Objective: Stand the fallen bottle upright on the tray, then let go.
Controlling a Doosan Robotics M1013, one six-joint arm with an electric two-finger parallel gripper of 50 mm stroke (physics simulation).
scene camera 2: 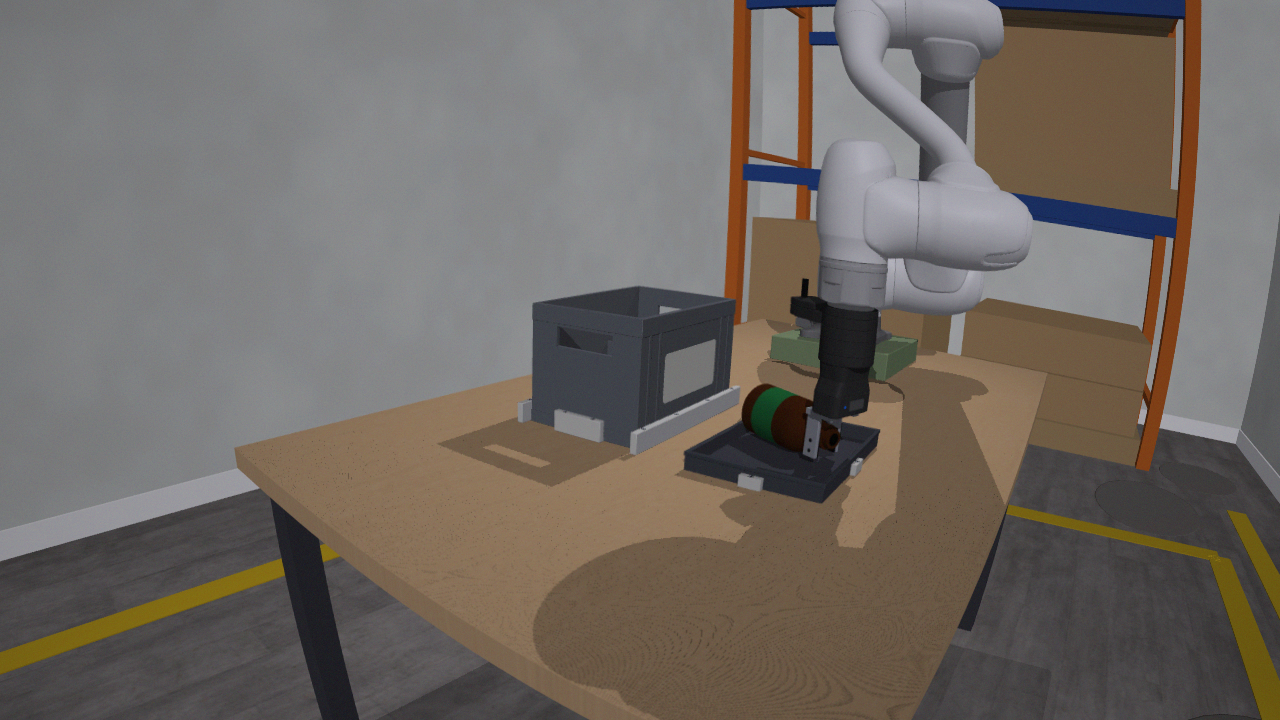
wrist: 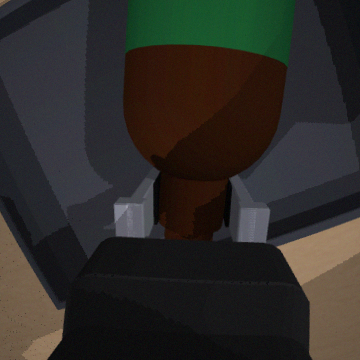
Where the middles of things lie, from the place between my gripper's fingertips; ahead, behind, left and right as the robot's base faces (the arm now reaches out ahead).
Right now the brown bottle (wrist: 202, 94) is 60 mm to the right of my hand, 30 mm behind it and 30 mm above it.
